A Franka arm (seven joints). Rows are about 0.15 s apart.
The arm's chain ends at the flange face. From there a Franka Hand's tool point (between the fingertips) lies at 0.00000 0.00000 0.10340 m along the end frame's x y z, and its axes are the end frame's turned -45 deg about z.
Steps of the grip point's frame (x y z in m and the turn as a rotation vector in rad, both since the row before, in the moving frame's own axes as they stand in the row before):
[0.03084 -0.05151 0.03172 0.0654 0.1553 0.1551]
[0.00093 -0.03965 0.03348 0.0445 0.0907 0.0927]
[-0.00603 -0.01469 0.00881 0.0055 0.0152 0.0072]
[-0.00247 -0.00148 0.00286 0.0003 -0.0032 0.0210]
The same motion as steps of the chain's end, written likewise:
[-0.02238 -0.04274 0.03318 0.1561 0.0636 0.1551]
[-0.03120 -0.01900 0.03401 0.0956 0.0327 0.0927]
[-0.01537 -0.00461 0.00882 0.0146 0.0069 0.0072]
[-0.00253 0.00049 0.00286 -0.0021 -0.0025 0.0210]

